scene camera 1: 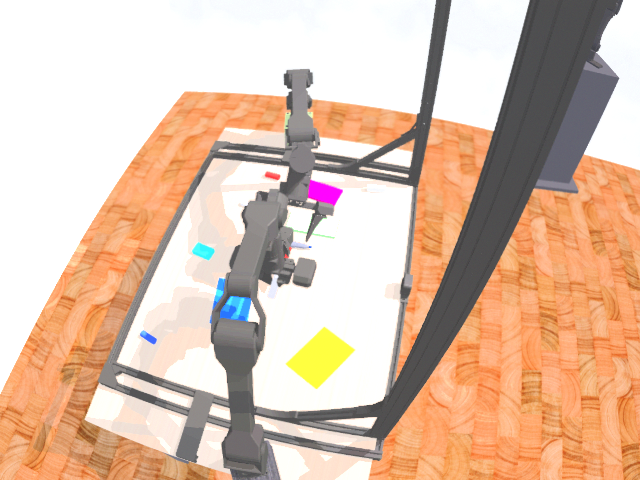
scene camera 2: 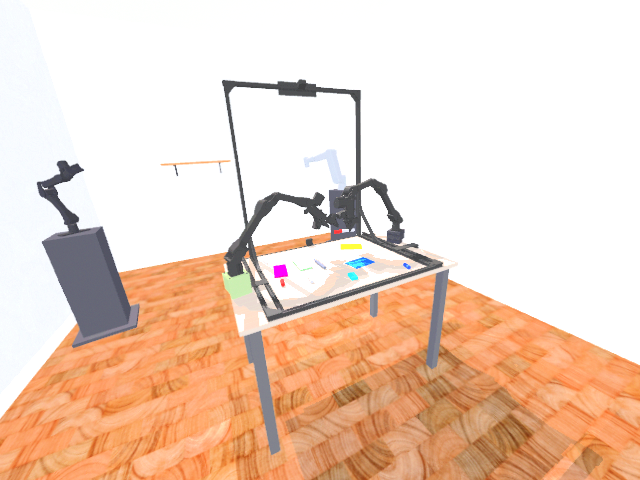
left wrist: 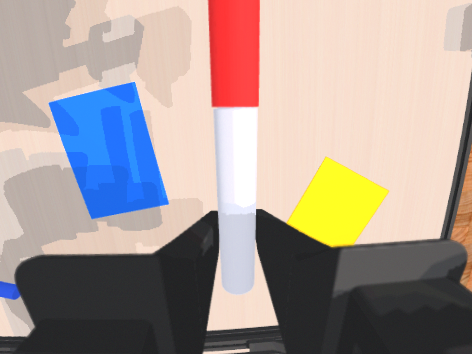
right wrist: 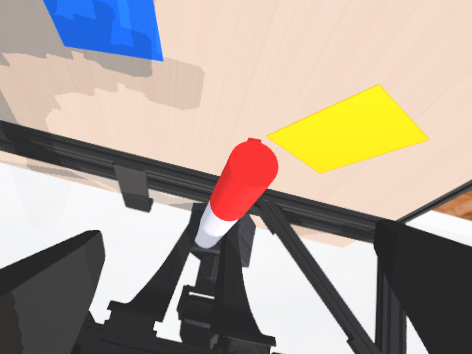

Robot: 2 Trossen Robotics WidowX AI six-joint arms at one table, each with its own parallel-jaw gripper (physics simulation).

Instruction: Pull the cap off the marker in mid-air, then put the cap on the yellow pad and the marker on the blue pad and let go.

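Pixels of known places: left gripper, fingertip midpoint: (scene camera 1: 275, 284) (scene camera 2: 349, 231) (left wrist: 236, 218) (right wrist: 215, 216); right gripper, fingertip midpoint: (scene camera 1: 287, 238) (scene camera 2: 333, 227) (right wrist: 240, 239); left arm's base, link origin: (scene camera 1: 251, 463) (scene camera 2: 395, 229) (right wrist: 216, 258); right arm's base, link origin: (scene camera 2: 235, 273).
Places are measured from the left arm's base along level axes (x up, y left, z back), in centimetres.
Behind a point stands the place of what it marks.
Note:
My left gripper (scene camera 1: 281, 270) (left wrist: 236, 218) {y -15.4, x 7.3, z -40.2 cm} is shut on the white rear of the marker (left wrist: 236, 160) {y -17.0, x 9.1, z -43.1 cm} (right wrist: 215, 224) {y -17.0, x 9.1, z -43.6 cm}, above the table. The red cap (scene camera 2: 338, 231) {y -18.5, x 8.7, z -47.5 cm} (left wrist: 234, 55) {y -18.8, x 9.4, z -46.4 cm} (right wrist: 245, 180) {y -20.2, x 9.3, z -49.2 cm} is on the marker's far end. My right gripper is open and empty. In the right wrist view the cap points toward the camera, between the wide-apart fingers in the picture and touching neither. One right finger is hidden in scene camera 1. The yellow pad (scene camera 1: 320, 357) {y -22.5, x -8.7, z -26.1 cm} (scene camera 2: 351, 246) {y -22.4, x -8.7, z -25.8 cm} (left wrist: 345, 205) {y -25.5, x -8.7, z -27.2 cm} (right wrist: 350, 132) {y -23.3, x -8.7, z -27.1 cm} and blue pad (scene camera 1: 232, 308) {y -3.0, x -8.7, z -45.8 cm} (scene camera 2: 360, 262) {y -3.1, x -8.7, z -47.6 cm} (left wrist: 110, 155) {y -3.3, x -8.7, z -47.9 cm} (right wrist: 110, 30) {y -2.4, x -8.7, z -43.6 cm} lie flat on the table.
A second marker (scene camera 1: 299, 245) {y -25.6, x -7.3, z -61.2 cm} (scene camera 2: 320, 264) {y -20.4, x -7.4, z -64.7 cm} with a blue tip lies near mid-table. A magenta pad (scene camera 1: 325, 192) {y -38.7, x -8.0, z -80.6 cm} (scene camera 2: 280, 271) {y -35.0, x -8.0, z -83.4 cm}, a red piece (scene camera 1: 272, 175) {y -23.5, x -6.9, z -91.9 cm}, a cyan block (scene camera 1: 203, 251) {y 2.7, x -7.3, z -66.2 cm} and a blue piece (scene camera 1: 148, 337) {y 22.1, x -6.6, z -40.3 cm} also lie there. A dark frame (scene camera 1: 408, 237) {y -59.3, x -9.3, z -57.1 cm} borders the table.

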